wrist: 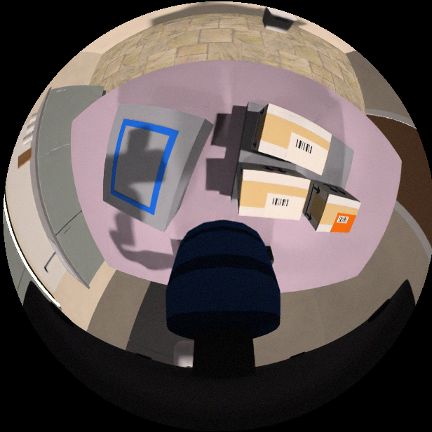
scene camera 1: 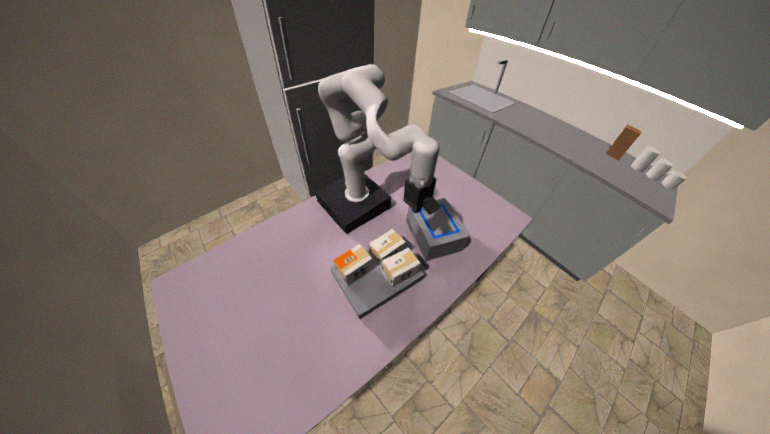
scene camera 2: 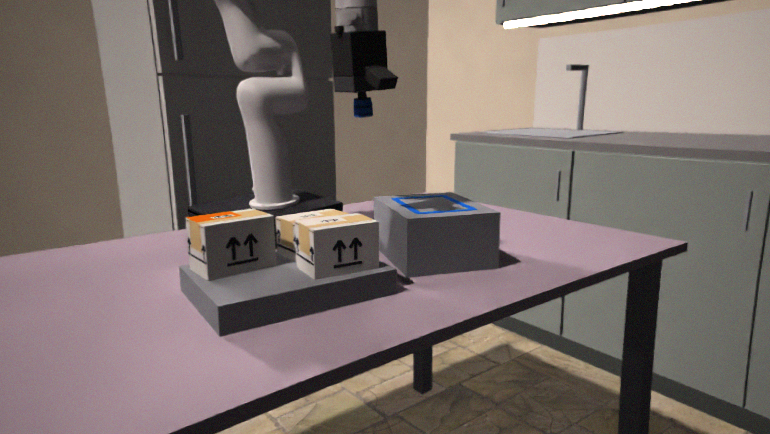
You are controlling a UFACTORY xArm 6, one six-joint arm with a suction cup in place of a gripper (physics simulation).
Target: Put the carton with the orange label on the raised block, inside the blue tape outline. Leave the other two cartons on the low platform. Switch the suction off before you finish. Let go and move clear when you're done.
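Frame: origin at the arm's base, x back, y left, z down, level; centimetres.
Where they show: end effector, tool point: (scene camera 2: 363,115); arm's base, origin of the base link: (scene camera 1: 357,193) (scene camera 2: 274,203).
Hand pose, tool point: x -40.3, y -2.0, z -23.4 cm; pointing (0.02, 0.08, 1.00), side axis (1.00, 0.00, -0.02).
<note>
Each offset is from my tool point to the top centre of the thing. "pt": to the spot under its first point. Level surfaces: height alone.
The carton with the orange label {dx +6.7, dy -25.2, dz +17.2 cm} (scene camera 1: 353,265) (scene camera 2: 231,245) (wrist: 334,213) stands upright on the low platform {dx +0.3, dy -17.9, dz +26.8 cm} (scene camera 1: 372,300) (scene camera 2: 301,301) (wrist: 343,159). Two plain-labelled cartons stand beside it: one nearer the table's front edge {pt dx -7.8, dy -12.8, dz +18.0 cm} (scene camera 1: 401,267) (scene camera 2: 338,245) (wrist: 294,139), and one nearer the robot base (scene camera 1: 387,244) (scene camera 2: 286,231) (wrist: 274,194). The raised block {dx -0.8, dy +18.2, dz +19.5 cm} (scene camera 1: 442,248) (scene camera 2: 452,242) (wrist: 187,165) bears the blue tape outline (scene camera 1: 446,235) (scene camera 2: 401,204) (wrist: 117,159), with no carton inside. My suction gripper (scene camera 2: 363,110) (wrist: 223,227) is open, holds nothing and hangs high above the table.
The black robot base (scene camera 1: 350,215) stands at the back of the pink table {dz +31.6 cm} (scene camera 1: 258,323) (scene camera 2: 97,323) (wrist: 170,87). The raised block stands to the right of the low platform in the scene views. A kitchen counter (scene camera 1: 566,145) (scene camera 2: 674,146) and a dark fridge (scene camera 1: 323,32) (scene camera 2: 226,161) stand behind the table.
</note>
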